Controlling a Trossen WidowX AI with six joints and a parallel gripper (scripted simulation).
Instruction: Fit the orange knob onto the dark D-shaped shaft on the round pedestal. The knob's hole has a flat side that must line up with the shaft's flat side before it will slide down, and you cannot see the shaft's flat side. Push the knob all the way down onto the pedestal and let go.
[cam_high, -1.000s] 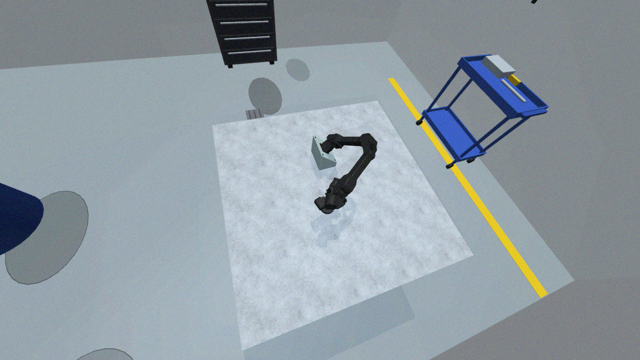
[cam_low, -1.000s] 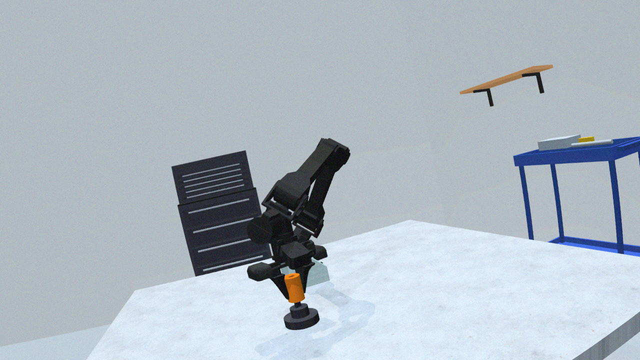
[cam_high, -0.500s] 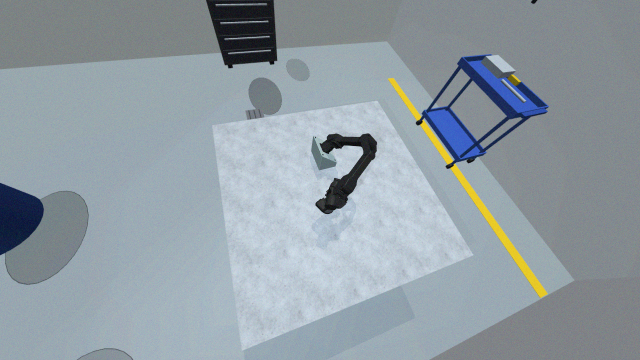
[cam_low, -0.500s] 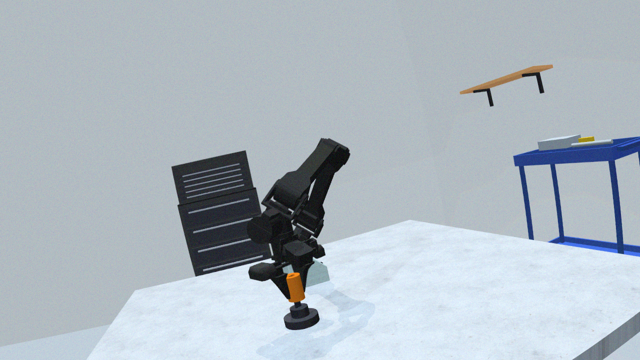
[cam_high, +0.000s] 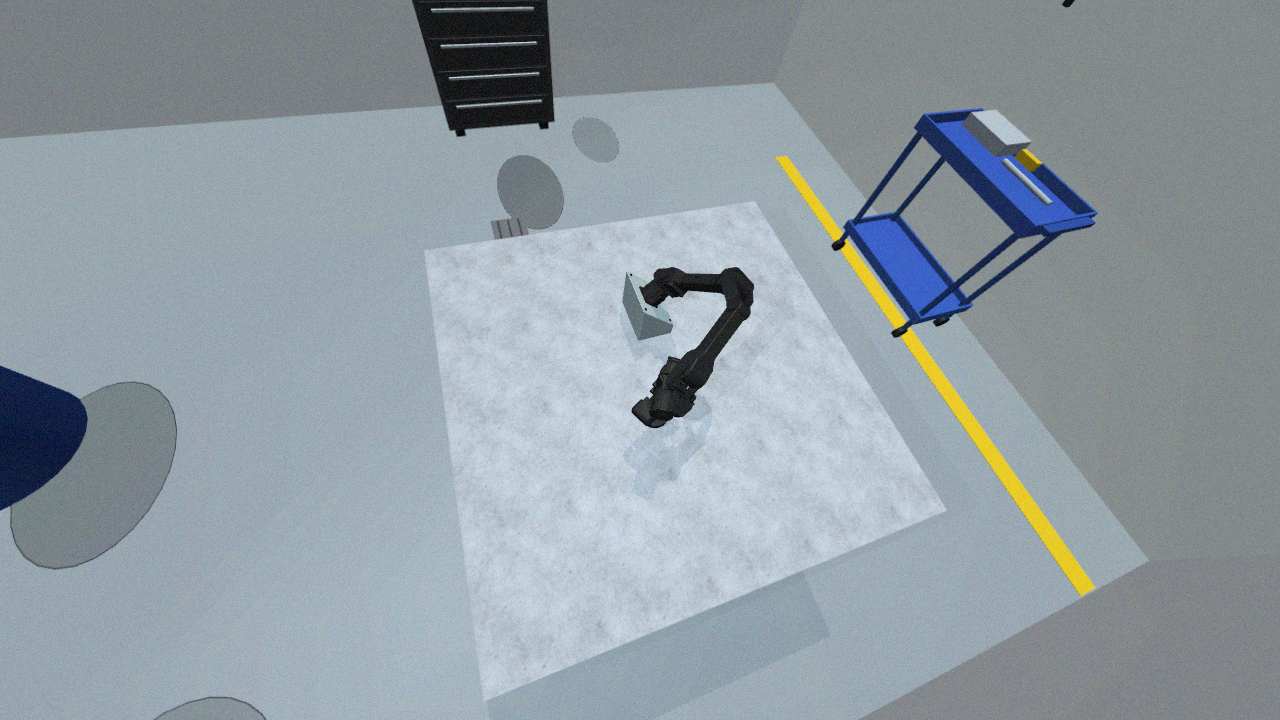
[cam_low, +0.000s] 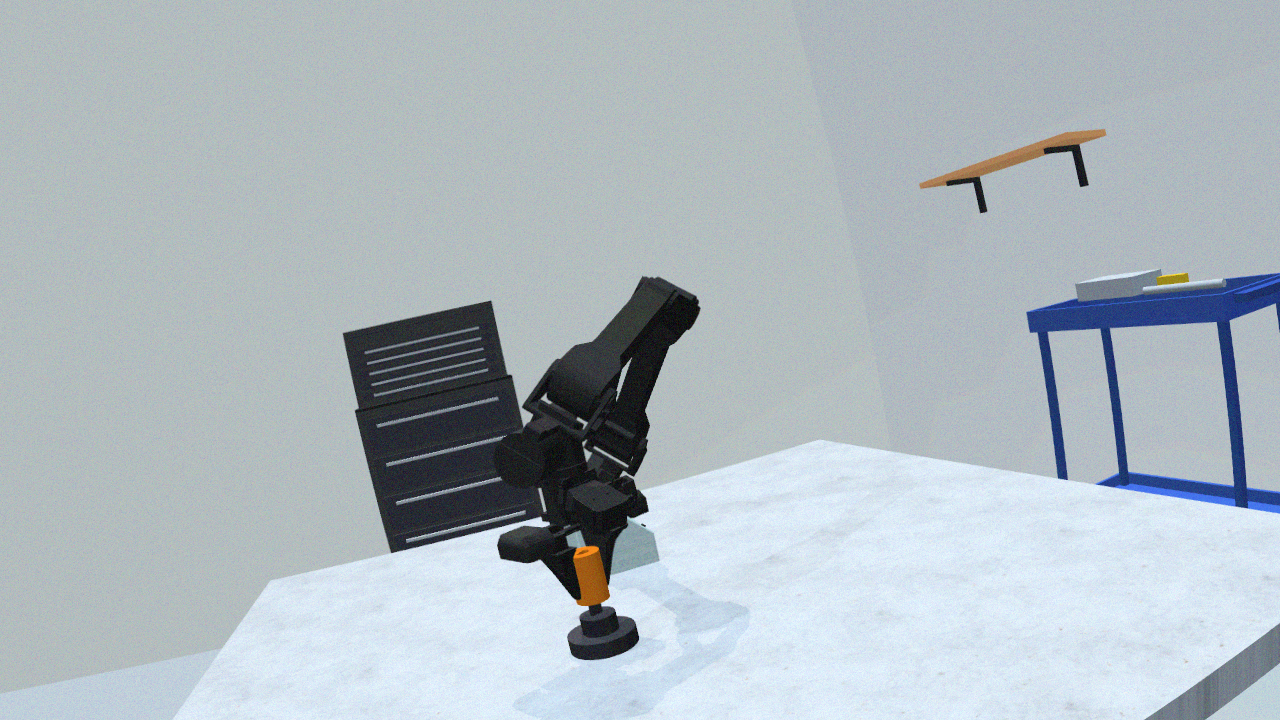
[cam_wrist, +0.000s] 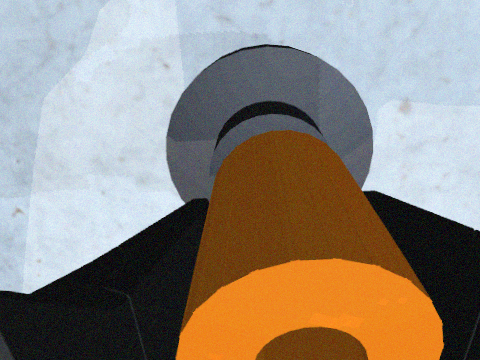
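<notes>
Now: the orange knob 2 cm above my gripper tip. From my gripper tip the other things lie so: dark round pedestal (4 cm below).
</notes>
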